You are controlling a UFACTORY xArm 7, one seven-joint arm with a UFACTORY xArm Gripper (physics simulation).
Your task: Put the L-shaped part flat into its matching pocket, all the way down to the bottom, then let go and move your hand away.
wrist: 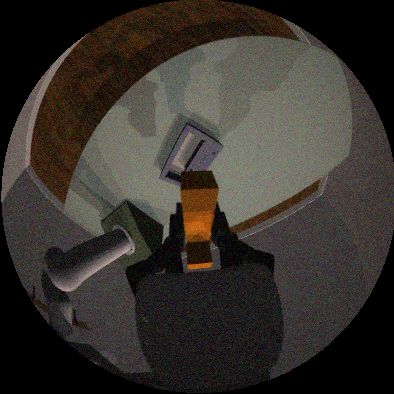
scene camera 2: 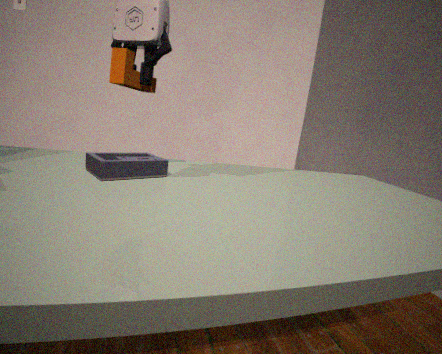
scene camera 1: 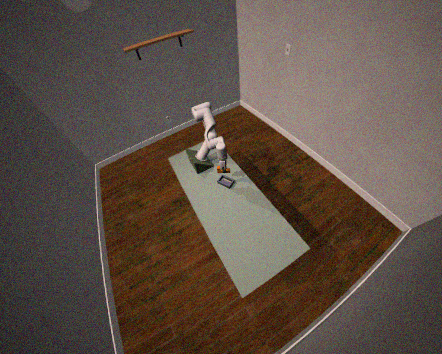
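The orange L-shaped part [scene camera 1: 220,170] [scene camera 2: 118,65] [wrist: 200,197] is held in the air, with one leg standing up and the other lying low and roughly level. My gripper [scene camera 1: 223,168] [scene camera 2: 141,75] [wrist: 196,209] is shut on it; a dark finger shows against the low leg in the second scene view. The dark blue-grey pocket block [scene camera 1: 225,186] [scene camera 2: 135,171] [wrist: 207,155] lies flat on the table. Its recess is open at the top, and its full outline is partly hidden by the part in the wrist view. The part hangs above the block's height and apart from it, to its robot-base side.
The pale green table [scene camera 1: 235,230] [scene camera 2: 225,225] [wrist: 295,110] carries the block. A dark green base block [scene camera 1: 202,167] [wrist: 145,227] stands by the white arm [scene camera 1: 210,131] [wrist: 90,260]. Shadows fall on the table around the pocket block. The table's edge shows at the front in the second scene view.
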